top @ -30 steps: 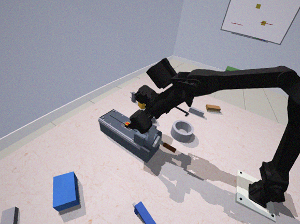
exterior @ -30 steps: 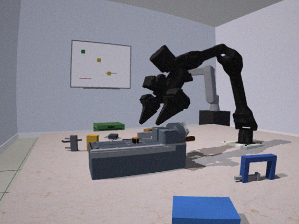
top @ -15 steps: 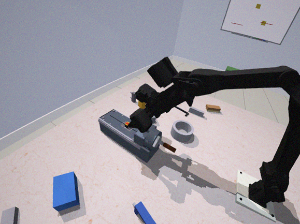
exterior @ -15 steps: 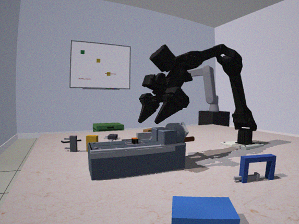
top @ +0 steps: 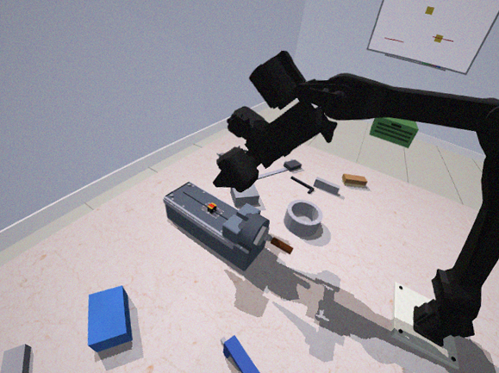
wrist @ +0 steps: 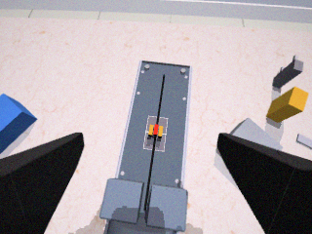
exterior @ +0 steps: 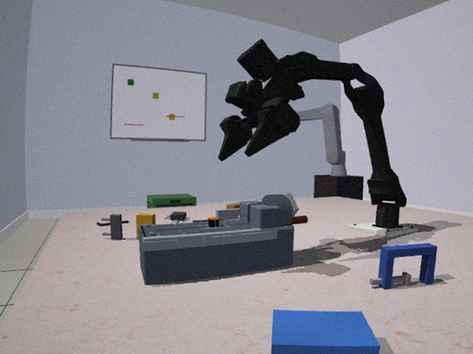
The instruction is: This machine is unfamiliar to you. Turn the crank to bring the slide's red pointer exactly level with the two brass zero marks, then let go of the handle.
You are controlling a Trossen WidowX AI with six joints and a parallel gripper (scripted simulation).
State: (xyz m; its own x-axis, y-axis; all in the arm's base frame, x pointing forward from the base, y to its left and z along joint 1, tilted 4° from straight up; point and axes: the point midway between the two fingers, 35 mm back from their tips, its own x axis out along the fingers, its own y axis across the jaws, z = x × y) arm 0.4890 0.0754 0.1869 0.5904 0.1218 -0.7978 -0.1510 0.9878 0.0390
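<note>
The brown crank handle is 150 mm behind my gripper tip, 20 mm to the right of it and 130 mm below it. Round my gripper tip: red pointer (40 mm ahead, 110 mm below); then yellow block (130 mm ahead, 230 mm to the right, 160 mm below); then grey block (50 mm ahead, 160 mm to the right, 180 mm below).
</note>
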